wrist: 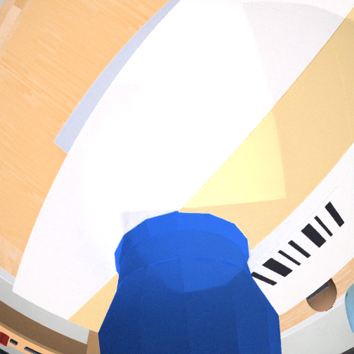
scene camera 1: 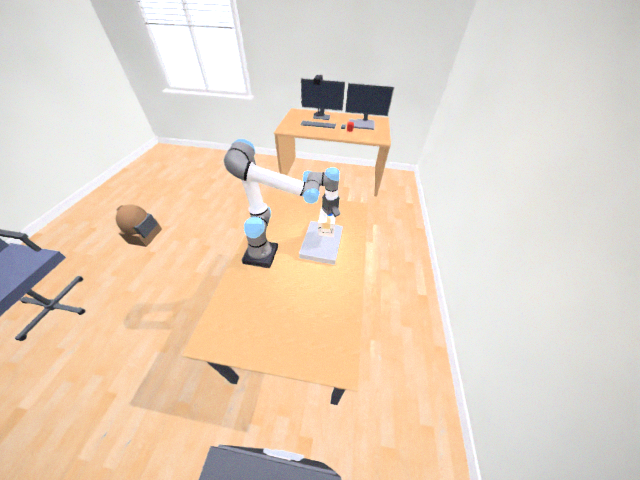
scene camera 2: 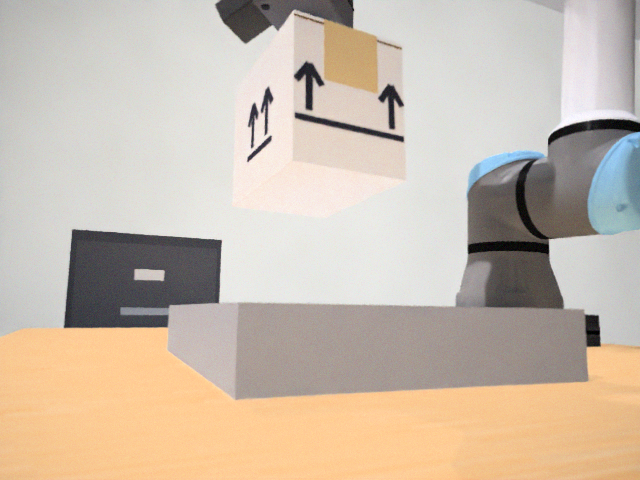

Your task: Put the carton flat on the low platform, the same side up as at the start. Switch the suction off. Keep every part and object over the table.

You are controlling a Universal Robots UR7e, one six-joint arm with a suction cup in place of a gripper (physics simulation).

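Places are measured from the arm's base along level axes (x ahead, y left, z up), in millimetres.
Where they show: hand at its tool point: (scene camera 1: 329,215); arm's base at its link origin: (scene camera 1: 259,249).
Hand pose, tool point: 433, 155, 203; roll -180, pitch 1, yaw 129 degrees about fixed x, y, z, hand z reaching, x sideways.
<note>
Each offset is from my tool point to the centre of the thing, as dx, dy, dz. Level surfaces: height alone.
A white carton {-12, -6, -48} (scene camera 1: 326,228) (scene camera 2: 346,108) (wrist: 165,115) with tan tape hangs level above the grey platform {-38, -16, -226} (scene camera 1: 317,250) (scene camera 2: 403,351) (wrist: 95,100), its printed arrows pointing up. In scene camera 2 a wide gap shows between the carton's underside and the platform's top. My gripper, a blue suction cup (scene camera 1: 330,214) (wrist: 180,240), is on the carton's top face and holds it. In scene camera 2 the cup itself is hidden behind the carton's top edge. The low platform lies flat on the table.
The wooden table {dz -250} (scene camera 1: 289,315) (scene camera 2: 310,439) bears the arm's base (scene camera 1: 260,255) to the left of the platform in scene camera 1. A desk (scene camera 1: 315,133) with two monitors stands beyond the table's far end. A dark cabinet (scene camera 2: 144,258) shows behind the table.
</note>
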